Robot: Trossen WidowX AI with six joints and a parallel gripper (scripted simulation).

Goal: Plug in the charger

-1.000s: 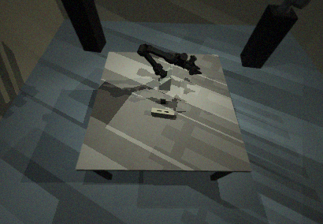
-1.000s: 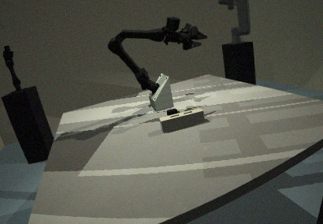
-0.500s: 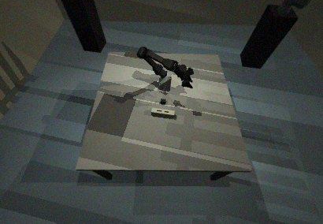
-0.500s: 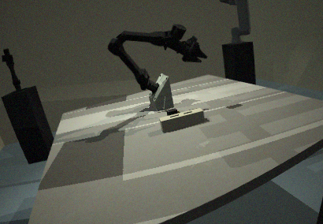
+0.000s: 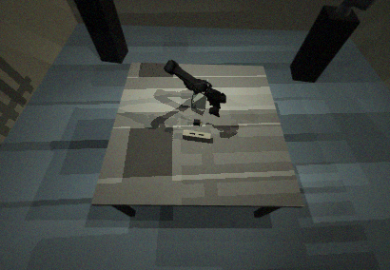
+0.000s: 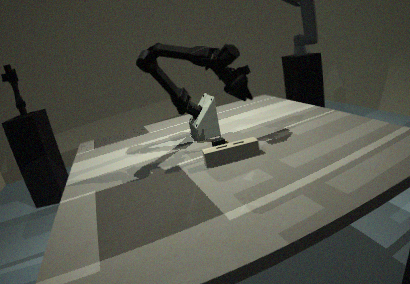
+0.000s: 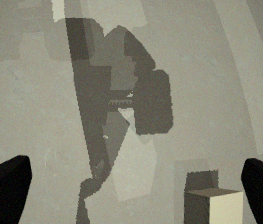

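The blocky charger lies 150 mm below my gripper tip and 140 mm to the right of it.
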